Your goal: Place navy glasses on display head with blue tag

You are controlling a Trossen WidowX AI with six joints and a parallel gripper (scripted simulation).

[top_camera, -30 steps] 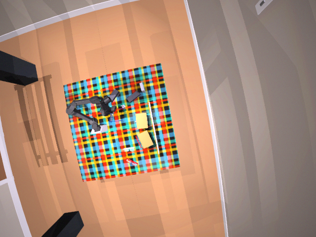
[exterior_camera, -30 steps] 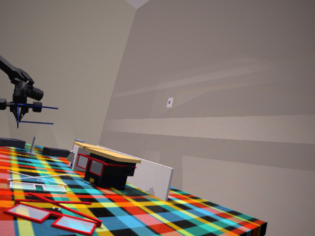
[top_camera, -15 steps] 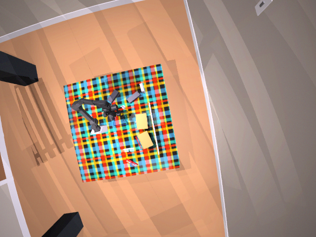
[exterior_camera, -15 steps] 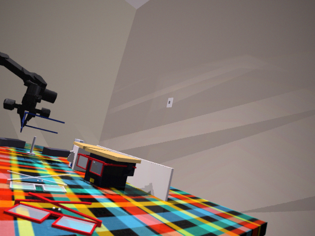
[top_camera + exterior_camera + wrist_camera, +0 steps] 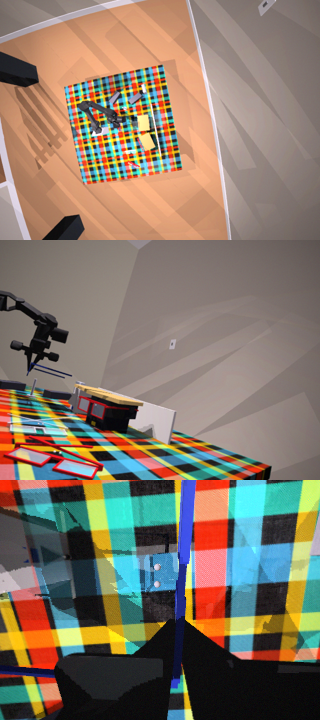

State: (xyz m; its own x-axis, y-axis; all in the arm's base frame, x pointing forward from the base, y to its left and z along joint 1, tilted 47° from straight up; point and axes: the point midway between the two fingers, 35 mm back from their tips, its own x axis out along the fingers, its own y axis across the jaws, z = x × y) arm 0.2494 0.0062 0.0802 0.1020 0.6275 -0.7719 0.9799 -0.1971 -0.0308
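Right now my gripper tip is 23 cm short of the white display head, 9 cm to the left of it and 6 cm above it. The rest, counted from my gripper tip: black display head: 21 cm ahead, 31 cm to the right, 6 cm below; then grey post: 6 cm ahead, 14 cm to the left, 10 cm below; then white upright panel: 36 cm ahead, 20 cm to the right, 6 cm below.
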